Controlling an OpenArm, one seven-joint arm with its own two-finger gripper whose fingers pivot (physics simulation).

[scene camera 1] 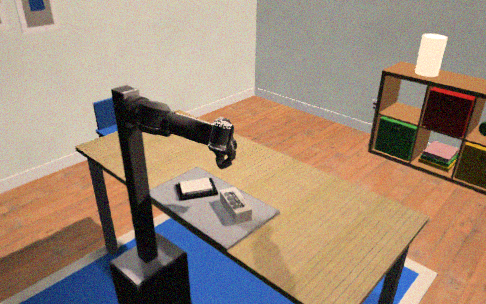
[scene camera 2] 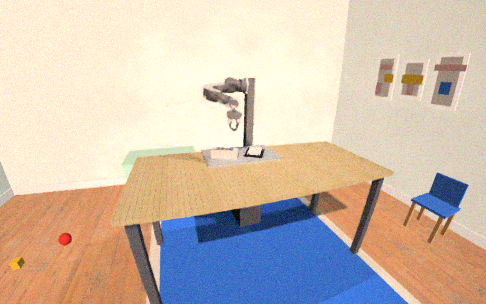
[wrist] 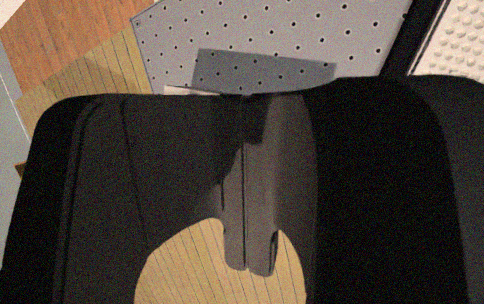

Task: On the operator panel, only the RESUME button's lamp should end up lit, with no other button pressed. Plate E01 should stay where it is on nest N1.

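The operator panel (scene camera 1: pixel 242 215) (scene camera 2: pixel 224 154), a pale box with dark marks on its top, stands on the grey perforated board (scene camera 1: pixel 192 211) (wrist: pixel 290 25). Its labels and lamps are too small to read. A pale sliver at the gripper's edge in the wrist view may be part of it. Plate E01 (scene camera 1: pixel 196 186) (scene camera 2: pixel 255 150) (wrist: pixel 460 47), white and studded, lies in the black nest N1 (scene camera 1: pixel 197 196) (wrist: pixel 414 42). My gripper (scene camera 1: pixel 224 165) (scene camera 2: pixel 233 128) (wrist: pixel 256 181) is shut and empty, its fingers side by side. It hangs well above the board, touching neither panel nor plate.
The wooden table (scene camera 1: pixel 325 215) (scene camera 2: pixel 250 182) extends around the board. The arm's black column (scene camera 1: pixel 137 200) (scene camera 2: pixel 249 115) stands beside the table. A cube shelf (scene camera 1: pixel 421 122) with a lamp (scene camera 1: pixel 431 55) stands by the wall, and a blue chair (scene camera 2: pixel 437 204) stands apart.
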